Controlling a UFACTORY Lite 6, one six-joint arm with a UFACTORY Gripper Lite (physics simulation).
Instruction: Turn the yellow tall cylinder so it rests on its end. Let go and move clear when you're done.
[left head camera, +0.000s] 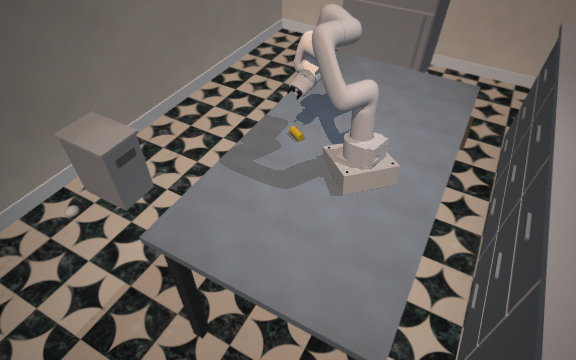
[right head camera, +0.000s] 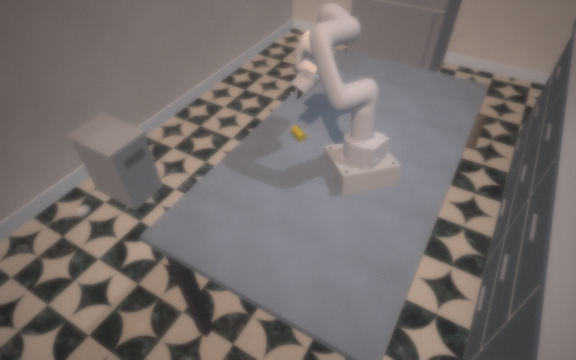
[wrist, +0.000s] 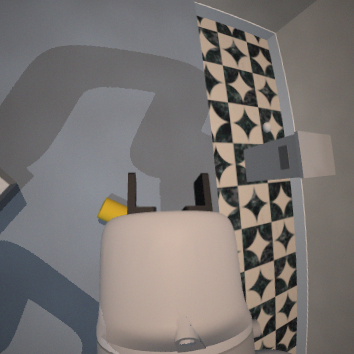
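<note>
The yellow cylinder (left head camera: 296, 133) (right head camera: 298, 133) (wrist: 112, 209) lies on its side on the blue-grey table (left head camera: 300, 225) (right head camera: 300, 225) (wrist: 100, 120). In the wrist view one end of it is hidden behind a finger and the gripper body. My gripper (left head camera: 295, 93) (right head camera: 297, 93) (wrist: 168, 192) is open, with its two dark fingers wide apart. It hangs in the air above the table's far left side, clear of the cylinder, with nothing between the fingers.
The arm's base block (left head camera: 370, 177) (right head camera: 370, 180) stands on the table to the right of the cylinder. A grey cabinet (left head camera: 125, 170) (right head camera: 137, 172) (wrist: 317, 155) stands on the floor beyond the table's left edge. Arm shadows fall around the cylinder.
</note>
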